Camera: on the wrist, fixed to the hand. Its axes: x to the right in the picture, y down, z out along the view.
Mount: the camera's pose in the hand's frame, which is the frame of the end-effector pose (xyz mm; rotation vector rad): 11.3 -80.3 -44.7 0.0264 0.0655 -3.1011
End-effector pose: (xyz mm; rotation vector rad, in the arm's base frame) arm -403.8 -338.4 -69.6 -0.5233 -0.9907 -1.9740
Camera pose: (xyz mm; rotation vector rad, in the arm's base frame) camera -476.6 -353.3 -124.8 -0.8929 0.4654 0.9518
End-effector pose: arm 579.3 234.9 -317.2 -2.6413 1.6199 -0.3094
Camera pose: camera 646.7 265.3 -261.5 1.5776 2.4732 0.1126
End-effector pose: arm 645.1 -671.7 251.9 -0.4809 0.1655 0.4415
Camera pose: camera 688.8 -752.8 242.8 -0.2260 -0.5828 -2.5918
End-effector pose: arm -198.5 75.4 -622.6 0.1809 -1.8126 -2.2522
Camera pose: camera -207.3 46.2 -710.0 -1.3939 -0.0995 0.2852
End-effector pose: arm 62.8 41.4 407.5 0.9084 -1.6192 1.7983
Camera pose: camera 112.6 95.2 464.1 1.3381 0.7561 -0.5586
